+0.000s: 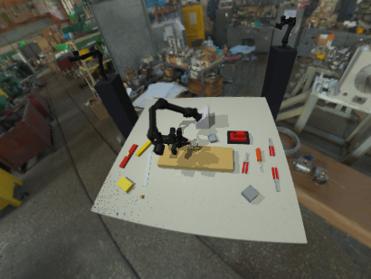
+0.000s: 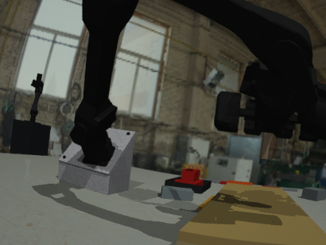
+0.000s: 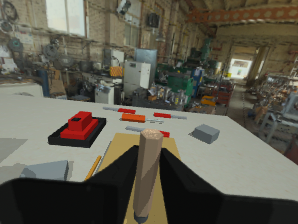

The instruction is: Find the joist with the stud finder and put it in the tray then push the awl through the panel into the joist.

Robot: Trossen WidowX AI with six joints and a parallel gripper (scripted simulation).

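Now: gripper tip 5 cm above the awl. The rest, counted from my gripper tip: black tray: 17 cm behind, 35 cm to the left, 17 cm below; then pale strip: 7 cm ahead, 34 cm to the right, 18 cm below; then stud finder: 18 cm behind, 33 cm to the left, 14 cm below.
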